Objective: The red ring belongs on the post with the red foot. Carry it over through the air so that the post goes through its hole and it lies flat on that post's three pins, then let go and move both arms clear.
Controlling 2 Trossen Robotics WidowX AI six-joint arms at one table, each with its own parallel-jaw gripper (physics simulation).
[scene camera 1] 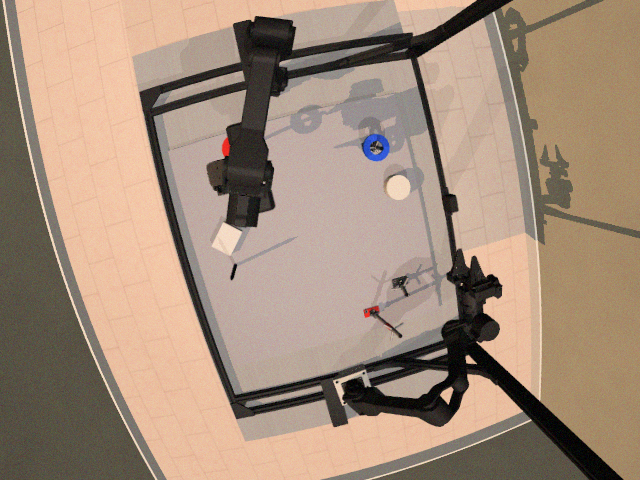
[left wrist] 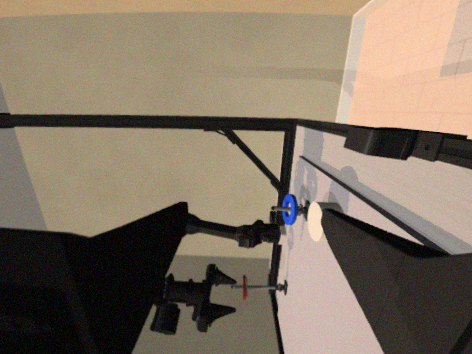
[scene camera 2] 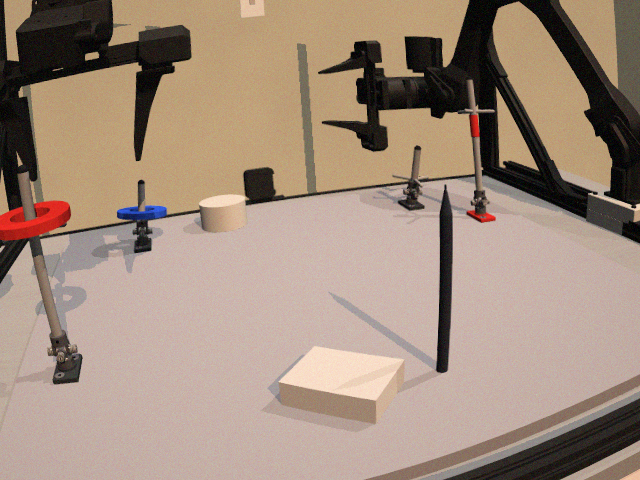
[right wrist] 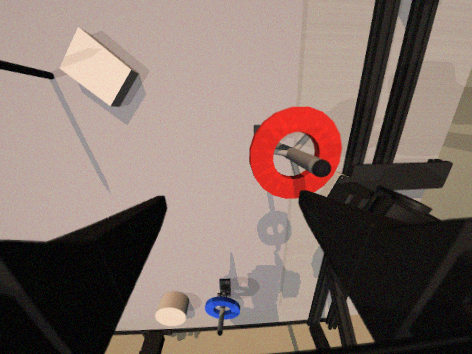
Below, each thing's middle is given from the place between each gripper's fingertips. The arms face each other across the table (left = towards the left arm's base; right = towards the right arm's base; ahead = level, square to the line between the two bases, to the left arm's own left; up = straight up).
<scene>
I see the red ring (right wrist: 323, 132) 20 mm ahead of my right hand, 50 mm to the right of it and 30 mm below it. Also, from my right hand: pale block (scene camera 2: 355, 386) 120 mm ahead, 160 mm to the left, 150 mm below; then black spike (scene camera 2: 446, 216) 120 mm ahead, 240 mm to the left, 90 mm below.
I see the black spike 570 mm ahead of my left hand, 100 mm to the right of it and 80 mm below it. Round my left hand: pale block: 570 mm ahead, 170 mm to the right, 140 mm below; red ring: 470 mm ahead, 390 mm to the right, 20 mm below.
</scene>
